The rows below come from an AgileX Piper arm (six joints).
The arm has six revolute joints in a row. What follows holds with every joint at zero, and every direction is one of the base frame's. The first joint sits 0.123 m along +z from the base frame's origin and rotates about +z. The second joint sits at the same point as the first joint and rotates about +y. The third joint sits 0.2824 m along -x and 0.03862 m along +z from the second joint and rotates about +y. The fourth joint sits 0.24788 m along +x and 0.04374 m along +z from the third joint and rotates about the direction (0.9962, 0, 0.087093). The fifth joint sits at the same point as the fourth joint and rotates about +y. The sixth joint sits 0.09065 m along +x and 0.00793 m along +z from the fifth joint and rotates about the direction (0.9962, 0, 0.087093). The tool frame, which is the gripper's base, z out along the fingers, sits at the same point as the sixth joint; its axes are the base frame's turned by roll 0, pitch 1.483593 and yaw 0 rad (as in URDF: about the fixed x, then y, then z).
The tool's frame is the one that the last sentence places.
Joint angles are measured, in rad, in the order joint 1, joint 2, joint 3, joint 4, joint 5, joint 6. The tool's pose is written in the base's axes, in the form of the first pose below.
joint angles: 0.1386, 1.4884, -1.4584, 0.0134, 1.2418, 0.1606
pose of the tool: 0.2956 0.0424 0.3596 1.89 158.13 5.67
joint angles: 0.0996, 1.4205, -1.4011, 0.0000, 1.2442, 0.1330
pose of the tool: 0.2782 0.0278 0.3629 2.63 157.49 3.65
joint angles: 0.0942, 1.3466, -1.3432, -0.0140, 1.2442, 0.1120
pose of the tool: 0.2582 0.0232 0.3664 1.26 156.51 2.25
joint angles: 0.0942, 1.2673, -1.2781, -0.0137, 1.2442, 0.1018
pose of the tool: 0.2364 0.0211 0.3675 0.47 155.70 2.20
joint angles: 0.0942, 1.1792, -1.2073, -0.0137, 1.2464, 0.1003
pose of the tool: 0.2124 0.0189 0.3671 0.36 154.83 2.28
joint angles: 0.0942, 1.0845, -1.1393, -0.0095, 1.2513, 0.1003
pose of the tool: 0.1870 0.0168 0.3665 0.40 153.61 2.76
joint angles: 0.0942, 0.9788, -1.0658, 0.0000, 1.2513, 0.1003
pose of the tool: 0.1600 0.0151 0.3639 0.46 151.80 3.71
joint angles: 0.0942, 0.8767, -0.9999, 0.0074, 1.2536, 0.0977
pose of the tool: 0.1348 0.0134 0.3600 0.29 149.89 4.45
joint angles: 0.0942, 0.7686, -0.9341, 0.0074, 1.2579, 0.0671
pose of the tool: 0.1093 0.0110 0.3542 -1.98 147.67 4.02
